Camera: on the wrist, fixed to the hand. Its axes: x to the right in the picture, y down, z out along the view.
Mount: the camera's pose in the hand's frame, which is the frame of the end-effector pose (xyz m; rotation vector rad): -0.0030 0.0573 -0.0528 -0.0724 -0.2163 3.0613
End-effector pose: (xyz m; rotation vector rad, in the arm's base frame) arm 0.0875 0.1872 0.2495 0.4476 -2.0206 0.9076
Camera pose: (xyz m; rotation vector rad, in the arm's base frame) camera 0.0844 0.2647 0.2418 1.9837 0.6229 -1.0290
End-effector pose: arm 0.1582 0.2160 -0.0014 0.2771 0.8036 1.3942
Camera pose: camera 0.0805 0.2097 -0.0027 -0.9153 0.4071 -1.6556
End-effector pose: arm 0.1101 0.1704 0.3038 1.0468 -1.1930 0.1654
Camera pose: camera 0.1099 0.2418 0.3351 1.5827 1.6139 -1.9579
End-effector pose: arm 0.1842 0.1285 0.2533 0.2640 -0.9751 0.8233
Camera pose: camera 0.1751 0.1944 0.2127 1.1213 0.5197 -2.0069
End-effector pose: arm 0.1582 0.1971 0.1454 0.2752 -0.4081 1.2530
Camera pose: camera 0.1105 0.2335 0.0956 0.3802 0.4773 -1.8537
